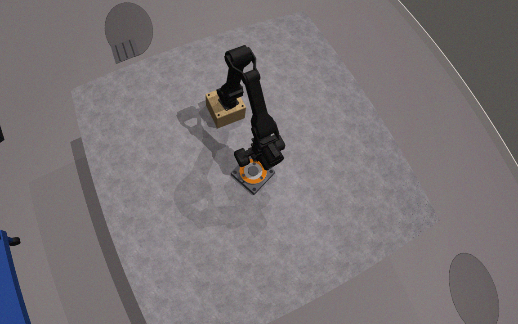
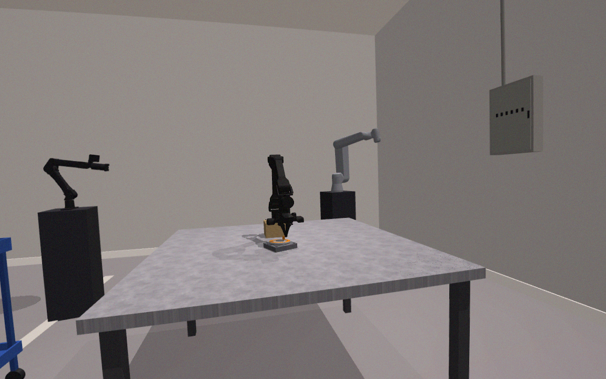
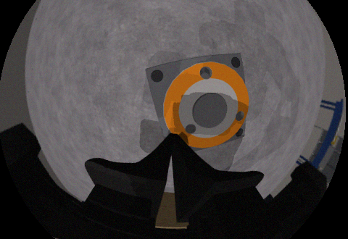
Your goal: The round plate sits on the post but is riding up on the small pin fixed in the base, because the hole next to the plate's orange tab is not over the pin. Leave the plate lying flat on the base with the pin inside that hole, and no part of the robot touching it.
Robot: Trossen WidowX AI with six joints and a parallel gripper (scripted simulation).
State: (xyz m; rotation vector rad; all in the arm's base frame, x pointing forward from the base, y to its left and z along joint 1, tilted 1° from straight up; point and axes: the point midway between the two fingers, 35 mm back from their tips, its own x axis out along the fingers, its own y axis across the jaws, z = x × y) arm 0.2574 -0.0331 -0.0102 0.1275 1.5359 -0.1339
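The round plate is 10 mm ahead of my gripper tip, 30 mm to the right of it and 10 mm below it. Also, from my gripper tip: square grey base: 30 mm ahead, 40 mm to the right, 20 mm below.
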